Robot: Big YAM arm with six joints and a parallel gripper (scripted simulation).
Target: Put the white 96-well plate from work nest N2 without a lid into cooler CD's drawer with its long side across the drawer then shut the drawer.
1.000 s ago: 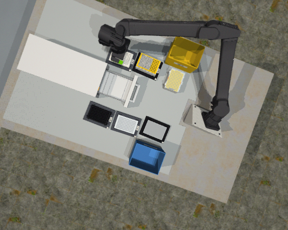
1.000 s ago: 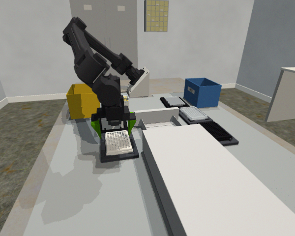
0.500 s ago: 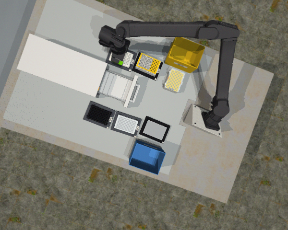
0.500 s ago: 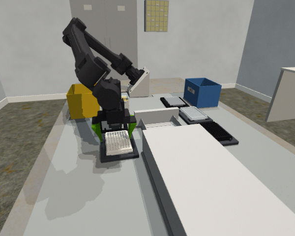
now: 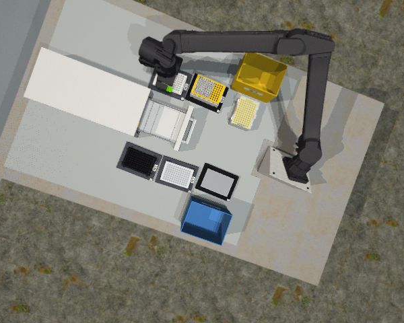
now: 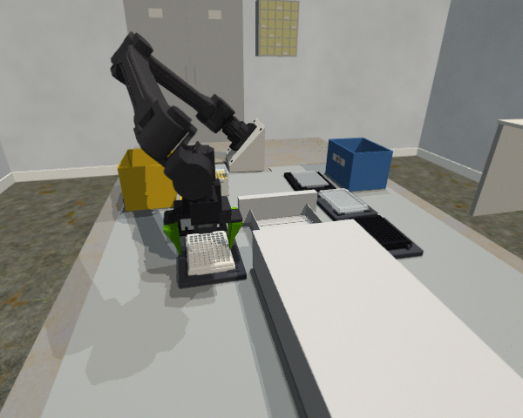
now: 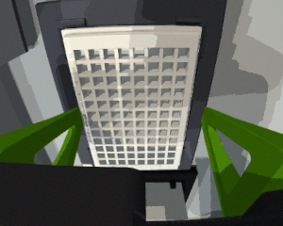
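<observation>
Now: hand 10 mm to the right of the white 96-well plate and 10 mm above it. The rest, counted from my hand: cooler CD (140 mm ahead, 170 mm to the left); cooler's drawer (20 mm ahead, 190 mm to the left); tip box (180 mm behind, 10 mm to the left, 30 mm above).
</observation>
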